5 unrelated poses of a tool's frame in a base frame.
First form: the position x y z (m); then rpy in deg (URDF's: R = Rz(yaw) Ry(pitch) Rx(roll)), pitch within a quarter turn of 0, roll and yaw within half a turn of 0.
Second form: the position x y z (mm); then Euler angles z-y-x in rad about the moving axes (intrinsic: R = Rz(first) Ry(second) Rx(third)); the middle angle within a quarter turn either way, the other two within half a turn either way. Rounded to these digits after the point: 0 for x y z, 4 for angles.
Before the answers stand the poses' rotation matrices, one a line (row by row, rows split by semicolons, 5 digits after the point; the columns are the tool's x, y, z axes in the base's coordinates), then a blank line. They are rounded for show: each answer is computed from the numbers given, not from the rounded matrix.
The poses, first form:
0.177 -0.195 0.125 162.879 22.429 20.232
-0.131 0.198 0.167 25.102 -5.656 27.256
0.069 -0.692 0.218 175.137 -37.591 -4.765
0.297 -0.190 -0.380 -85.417 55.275 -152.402
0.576 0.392 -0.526 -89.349 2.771 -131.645
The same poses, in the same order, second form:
0.86732 0.43589 -0.24033; 0.31966 -0.85788 -0.40232; -0.38154 0.27212 -0.88339
0.88464 -0.45188 0.11495; 0.45574 0.78586 -0.41800; 0.09856 0.42217 0.90115
0.78965 -0.13430 0.59868; -0.06582 -0.98866 -0.13497; 0.61002 0.06717 -0.78953
-0.50482 0.76307 0.40358; -0.26389 0.30873 -0.91381; -0.82190 -0.56782 0.04552
-0.66374 0.04061 0.74686; -0.74640 0.02857 -0.66488; -0.04834 -0.99877 0.01135

177 -195 125 0.3531 0.3915 2.8428
-131 198 167 0.4757 -0.0987 0.4381
69 -692 218 -0.0832 -0.6561 3.0567
297 -190 -380 -2.6599 0.9647 -1.4908
576 392 -526 -2.2976 0.0484 -1.5594

